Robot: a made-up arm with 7 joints.
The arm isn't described. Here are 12 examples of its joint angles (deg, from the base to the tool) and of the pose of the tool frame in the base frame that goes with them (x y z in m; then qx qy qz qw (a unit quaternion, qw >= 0)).
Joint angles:
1: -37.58 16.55 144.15 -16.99 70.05 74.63 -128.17
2: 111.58 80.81 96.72 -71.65 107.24 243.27 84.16
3: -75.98 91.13 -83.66 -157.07 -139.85 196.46 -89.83
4: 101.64 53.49 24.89 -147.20 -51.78 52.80 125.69
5: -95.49 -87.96 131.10 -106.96 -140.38 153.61 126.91
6: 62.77 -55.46 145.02 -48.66 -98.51 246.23 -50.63
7: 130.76 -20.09 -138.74 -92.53 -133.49 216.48 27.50
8: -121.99 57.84 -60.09 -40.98 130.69 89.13 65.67
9: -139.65 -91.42 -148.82 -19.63 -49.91 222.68 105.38
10: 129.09 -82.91 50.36 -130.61 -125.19 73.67 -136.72
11: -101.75 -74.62 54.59 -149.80 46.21 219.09 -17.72
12: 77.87 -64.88 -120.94 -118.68 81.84 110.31 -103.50
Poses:
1: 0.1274 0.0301 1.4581 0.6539 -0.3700 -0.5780 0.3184
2: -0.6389 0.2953 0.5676 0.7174 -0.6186 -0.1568 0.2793
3: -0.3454 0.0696 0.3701 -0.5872 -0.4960 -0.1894 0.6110
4: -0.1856 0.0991 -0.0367 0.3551 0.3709 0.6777 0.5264
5: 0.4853 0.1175 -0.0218 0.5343 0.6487 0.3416 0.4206
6: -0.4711 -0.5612 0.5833 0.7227 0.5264 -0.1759 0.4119
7: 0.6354 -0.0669 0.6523 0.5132 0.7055 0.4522 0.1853
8: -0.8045 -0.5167 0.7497 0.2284 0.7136 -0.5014 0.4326
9: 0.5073 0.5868 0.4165 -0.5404 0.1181 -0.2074 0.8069
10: -0.4648 -0.2654 0.9564 0.1695 0.2967 0.2582 0.9036
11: 0.3448 -0.1616 0.8307 0.3738 -0.1639 0.5986 0.6893
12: 0.5558 -0.3870 0.1357 -0.4848 0.1438 -0.6330 0.5862
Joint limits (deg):
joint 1: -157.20..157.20
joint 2: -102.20..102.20
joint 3: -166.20..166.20
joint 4: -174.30..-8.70
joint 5: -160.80..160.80
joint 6: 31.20..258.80
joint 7: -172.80..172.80
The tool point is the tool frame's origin. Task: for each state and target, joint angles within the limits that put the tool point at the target. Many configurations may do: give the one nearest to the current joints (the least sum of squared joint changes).
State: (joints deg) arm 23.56 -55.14 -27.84 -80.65 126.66 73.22 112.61
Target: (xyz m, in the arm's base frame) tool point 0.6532 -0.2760 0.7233
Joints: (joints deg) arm 20.88 -20.75 -42.46 -123.22 125.84 80.52 112.61
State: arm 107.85 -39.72 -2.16 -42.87 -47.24 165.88 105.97
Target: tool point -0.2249 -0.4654 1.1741
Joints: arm 83.44 -52.13 13.45 -37.04 -56.20 192.41 105.97
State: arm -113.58 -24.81 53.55 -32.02 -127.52 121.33 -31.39
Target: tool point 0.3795 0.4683 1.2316
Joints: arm -104.63 -41.50 57.21 -17.60 -126.33 127.05 -31.39
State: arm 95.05 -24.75 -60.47 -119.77 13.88 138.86 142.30
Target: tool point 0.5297 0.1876 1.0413
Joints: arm 86.82 -47.57 -41.29 -117.87 11.52 147.69 142.30
